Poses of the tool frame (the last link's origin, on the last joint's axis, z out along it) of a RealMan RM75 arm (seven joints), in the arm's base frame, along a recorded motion.
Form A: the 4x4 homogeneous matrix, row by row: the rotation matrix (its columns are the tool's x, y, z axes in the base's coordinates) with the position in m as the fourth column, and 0 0 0 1 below. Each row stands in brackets.
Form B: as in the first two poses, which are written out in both.
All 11 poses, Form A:
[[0.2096, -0.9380, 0.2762, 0.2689], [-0.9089, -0.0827, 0.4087, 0.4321], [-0.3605, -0.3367, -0.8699, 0.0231], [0, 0, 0, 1]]
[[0.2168, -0.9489, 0.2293, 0.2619], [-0.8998, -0.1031, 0.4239, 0.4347], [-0.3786, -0.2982, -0.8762, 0.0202], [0, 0, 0, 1]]
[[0.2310, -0.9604, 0.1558, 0.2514], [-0.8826, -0.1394, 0.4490, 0.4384], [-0.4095, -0.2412, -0.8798, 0.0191], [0, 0, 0, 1]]
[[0.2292, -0.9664, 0.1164, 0.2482], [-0.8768, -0.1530, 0.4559, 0.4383], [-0.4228, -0.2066, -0.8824, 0.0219], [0, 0, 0, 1]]
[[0.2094, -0.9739, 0.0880, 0.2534], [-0.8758, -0.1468, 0.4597, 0.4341], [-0.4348, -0.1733, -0.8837, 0.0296], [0, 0, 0, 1]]
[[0.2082, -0.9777, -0.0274, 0.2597], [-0.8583, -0.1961, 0.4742, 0.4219], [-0.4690, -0.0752, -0.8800, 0.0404], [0, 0, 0, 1]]
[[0.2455, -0.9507, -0.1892, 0.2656], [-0.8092, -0.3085, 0.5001, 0.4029], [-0.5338, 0.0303, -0.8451, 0.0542], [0, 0, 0, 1]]
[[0.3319, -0.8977, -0.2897, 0.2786], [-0.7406, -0.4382, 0.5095, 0.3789], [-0.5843, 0.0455, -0.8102, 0.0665], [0, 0, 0, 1]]
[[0.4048, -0.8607, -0.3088, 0.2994], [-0.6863, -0.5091, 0.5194, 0.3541], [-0.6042, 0.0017, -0.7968, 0.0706], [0, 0, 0, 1]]
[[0.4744, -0.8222, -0.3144, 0.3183], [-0.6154, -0.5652, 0.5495, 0.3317], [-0.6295, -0.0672, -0.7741, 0.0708], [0, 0, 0, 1]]
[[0.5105, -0.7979, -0.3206, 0.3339], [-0.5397, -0.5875, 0.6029, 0.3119], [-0.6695, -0.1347, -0.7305, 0.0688], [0, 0, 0, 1]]
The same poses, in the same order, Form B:
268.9, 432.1, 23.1, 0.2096, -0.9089, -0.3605, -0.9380, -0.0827, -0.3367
261.9, 434.7, 20.2, 0.2168, -0.8998, -0.3786, -0.9489, -0.1031, -0.2982
251.4, 438.4, 19.1, 0.2310, -0.8826, -0.4095, -0.9604, -0.1394, -0.2412
248.2, 438.3, 21.9, 0.2292, -0.8768, -0.4228, -0.9664, -0.1530, -0.2066
253.4, 434.1, 29.6, 0.2094, -0.8758, -0.4348, -0.9739, -0.1468, -0.1733
259.7, 421.9, 40.4, 0.2082, -0.8583, -0.4690, -0.9777, -0.1961, -0.0752
265.6, 402.9, 54.2, 0.2455, -0.8092, -0.5338, -0.9507, -0.3085, 0.0303
278.6, 378.9, 66.5, 0.3319, -0.7406, -0.5843, -0.8977, -0.4382, 0.0455
299.4, 354.1, 70.6, 0.4048, -0.6863, -0.6042, -0.8607, -0.5091, 0.0017
318.3, 331.7, 70.8, 0.4744, -0.6154, -0.6295, -0.8222, -0.5652, -0.0672
333.9, 311.9, 68.8, 0.5105, -0.5397, -0.6695, -0.7979, -0.5875, -0.1347

